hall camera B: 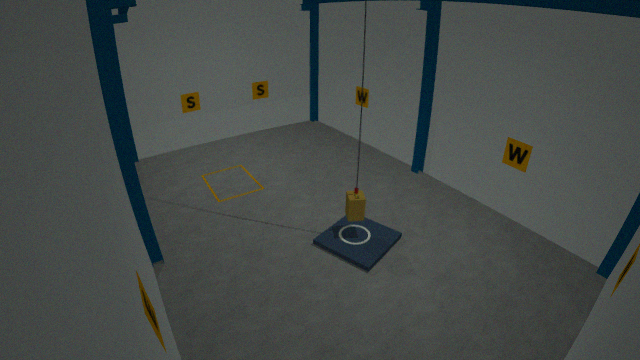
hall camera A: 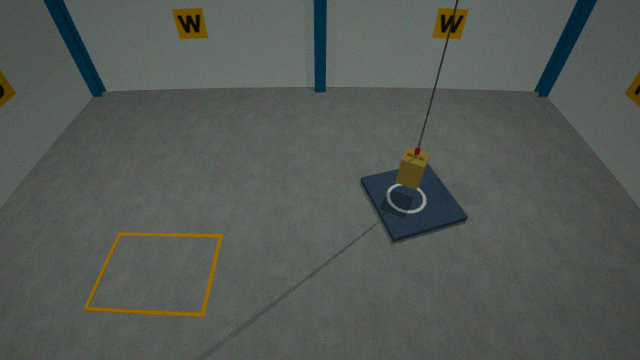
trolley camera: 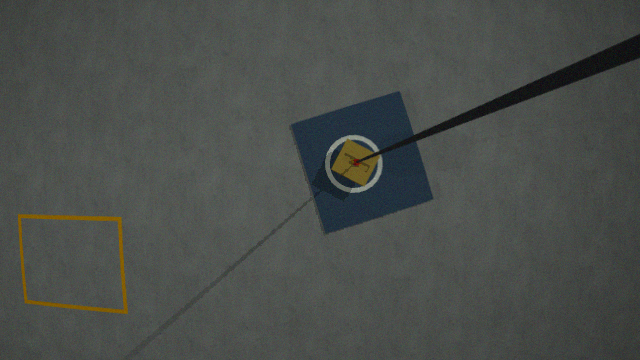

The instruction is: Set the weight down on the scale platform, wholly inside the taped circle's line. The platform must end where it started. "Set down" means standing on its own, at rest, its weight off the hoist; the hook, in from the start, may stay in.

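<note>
The yellow block-shaped weight (hall camera A: 412, 171) (hall camera B: 355, 207) (trolley camera: 351, 172) hangs upright from my red hook (hall camera A: 417, 151) (hall camera B: 356, 191) (trolley camera: 355, 162), which is engaged at its top. A gap shows between the weight and the dark blue scale platform (hall camera A: 442, 207) (hall camera B: 385, 236) (trolley camera: 400, 195); its shadow falls on the platform. In the trolley camera, the weight appears over the white taped circle (hall camera A: 407, 212) (hall camera B: 354, 243) (trolley camera: 354, 190), with its right corner overlapping the ring's upper right part. The platform lies flat on the floor. The hook's fine detail is too small to see.
An orange marked rectangle (hall camera A: 170, 234) (hall camera B: 210, 188) (trolley camera: 70, 217) lies on the floor away from the platform. The hoist chain (hall camera A: 434, 90) (hall camera B: 360, 125) (trolley camera: 450, 125) runs up from the hook. Blue columns (hall camera A: 320, 45) (hall camera B: 426, 95) stand along the walls.
</note>
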